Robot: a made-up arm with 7 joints. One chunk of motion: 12 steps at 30 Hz.
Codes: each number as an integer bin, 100 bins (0 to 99) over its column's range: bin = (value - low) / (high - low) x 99, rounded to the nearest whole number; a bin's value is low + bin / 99 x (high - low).
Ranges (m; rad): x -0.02..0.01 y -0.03..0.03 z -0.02..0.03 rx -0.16..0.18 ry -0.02..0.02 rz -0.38..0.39
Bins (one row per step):
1: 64 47 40 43 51 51
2: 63 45 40 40 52 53
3: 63 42 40 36 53 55
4: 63 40 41 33 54 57
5: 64 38 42 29 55 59
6: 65 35 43 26 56 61
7: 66 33 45 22 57 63
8: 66 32 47 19 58 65
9: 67 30 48 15 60 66
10: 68 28 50 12 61 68
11: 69 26 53 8 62 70
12: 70 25 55 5 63 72
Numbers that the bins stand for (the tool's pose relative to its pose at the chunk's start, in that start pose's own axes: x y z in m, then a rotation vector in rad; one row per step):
1: -0.0006 -0.0015 0.0002 -0.0123 0.0006 0.0167
2: -0.0009 -0.0027 0.0002 -0.0226 0.0010 0.0322
3: -0.0009 -0.0045 0.0002 -0.0364 0.0014 0.0478
4: -0.0009 -0.0058 0.0007 -0.0467 0.0018 0.0633
5: -0.0006 -0.0070 0.0012 -0.0604 0.0022 0.0789
6: -0.0003 -0.0088 0.0017 -0.0707 0.0026 0.0944
7: 0.0000 -0.0100 0.0027 -0.0844 0.0030 0.1100
8: 0.0000 -0.0106 0.0037 -0.0947 0.0034 0.1256
9: 0.0003 -0.0118 0.0042 -0.1085 0.0042 0.1333
10: 0.0006 -0.0130 0.0053 -0.1188 0.0046 0.1489
11: 0.0009 -0.0142 0.0068 -0.1325 0.0051 0.1644
12: 0.0012 -0.0148 0.0078 -0.1428 0.0055 0.1800

